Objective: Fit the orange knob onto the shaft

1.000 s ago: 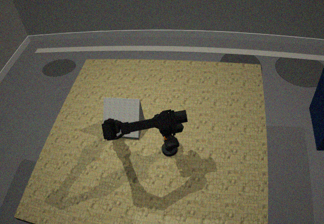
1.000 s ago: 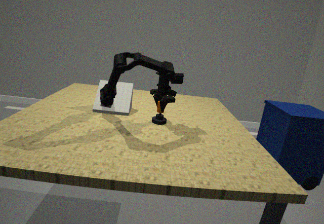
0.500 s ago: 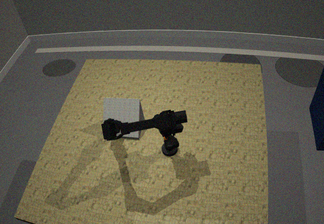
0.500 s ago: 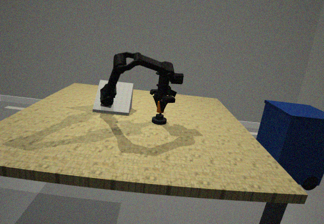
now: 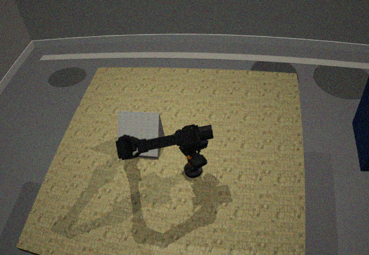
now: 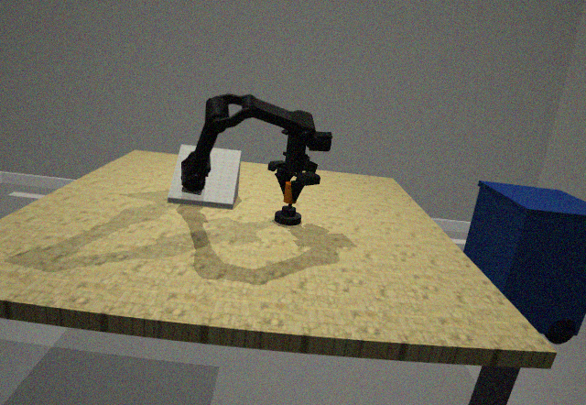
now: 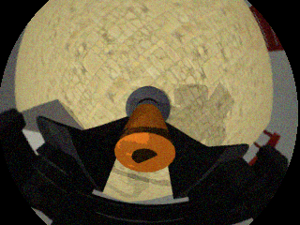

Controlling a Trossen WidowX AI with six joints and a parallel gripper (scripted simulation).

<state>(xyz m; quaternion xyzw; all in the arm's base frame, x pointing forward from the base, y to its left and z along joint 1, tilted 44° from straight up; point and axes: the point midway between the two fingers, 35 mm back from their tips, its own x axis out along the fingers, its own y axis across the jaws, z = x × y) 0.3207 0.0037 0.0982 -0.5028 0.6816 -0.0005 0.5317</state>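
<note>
My gripper tip is now 2 cm below the orange knob. Round my gripper tip: round pedestal (4 cm below).
</note>
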